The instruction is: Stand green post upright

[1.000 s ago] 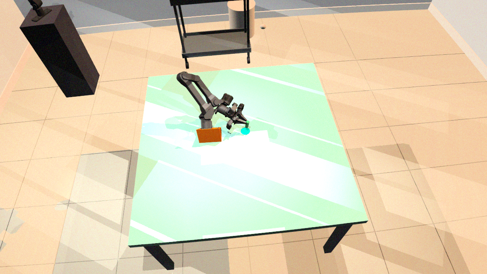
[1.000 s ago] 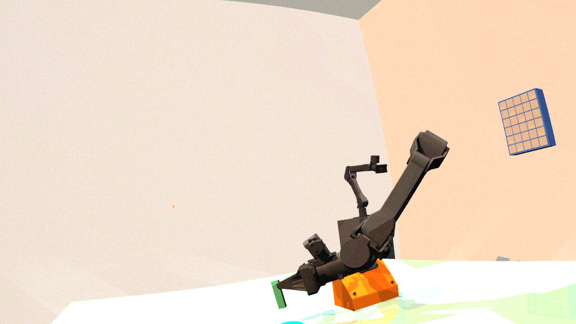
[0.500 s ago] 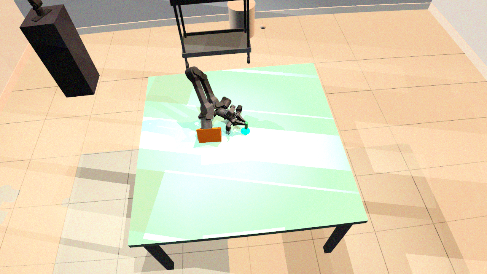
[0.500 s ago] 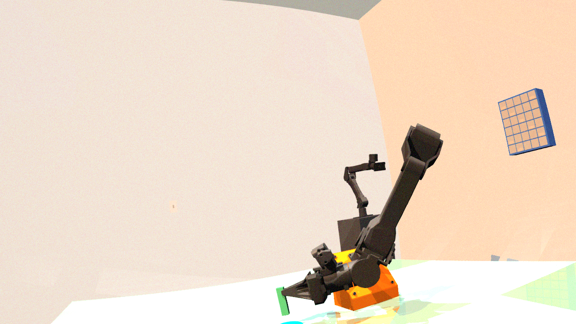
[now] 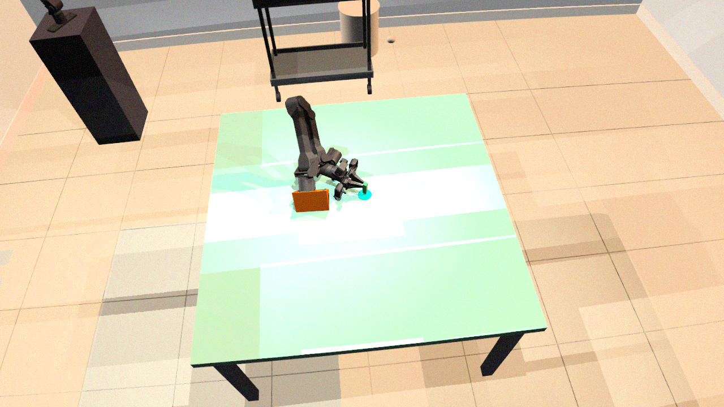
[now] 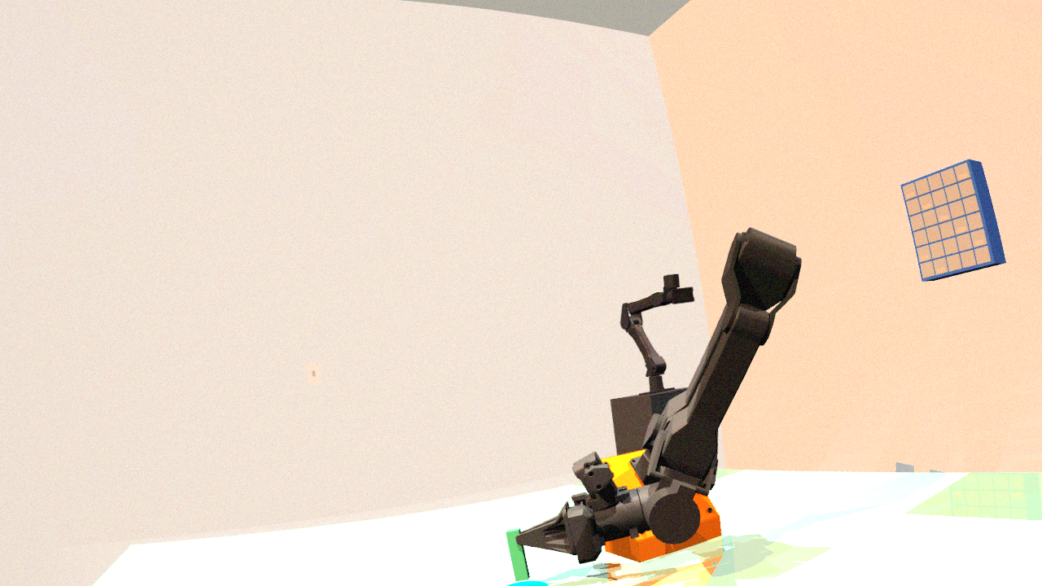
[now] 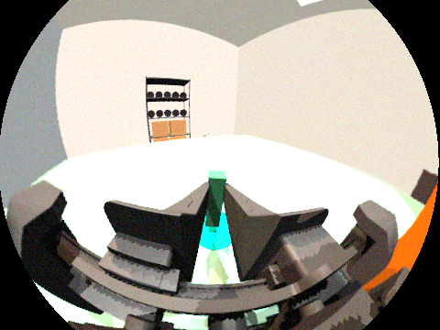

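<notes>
My gripper tip is now 70 mm above the cyan circle. The rest, counted from my gripper tip: green post 20 mm below.
</notes>
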